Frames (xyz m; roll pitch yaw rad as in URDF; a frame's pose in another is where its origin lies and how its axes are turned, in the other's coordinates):
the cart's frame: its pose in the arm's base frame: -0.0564 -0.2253 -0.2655 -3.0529 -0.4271 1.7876
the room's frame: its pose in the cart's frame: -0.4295 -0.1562 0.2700 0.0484 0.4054 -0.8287
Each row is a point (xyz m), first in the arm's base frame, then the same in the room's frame.
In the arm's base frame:
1: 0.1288 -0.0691 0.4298
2: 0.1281 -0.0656 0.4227
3: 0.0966 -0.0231 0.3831
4: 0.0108 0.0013 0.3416
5: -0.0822 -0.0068 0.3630
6: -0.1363 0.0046 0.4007
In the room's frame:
1: 0.6382 0.7856 -0.7148
2: 0.6348 0.7867 -0.7077
3: 0.6404 0.7990 -0.6430
4: 0.6788 0.7692 -0.5575
5: 0.7569 0.7220 -0.5284
6: 0.8230 0.7137 -0.5217

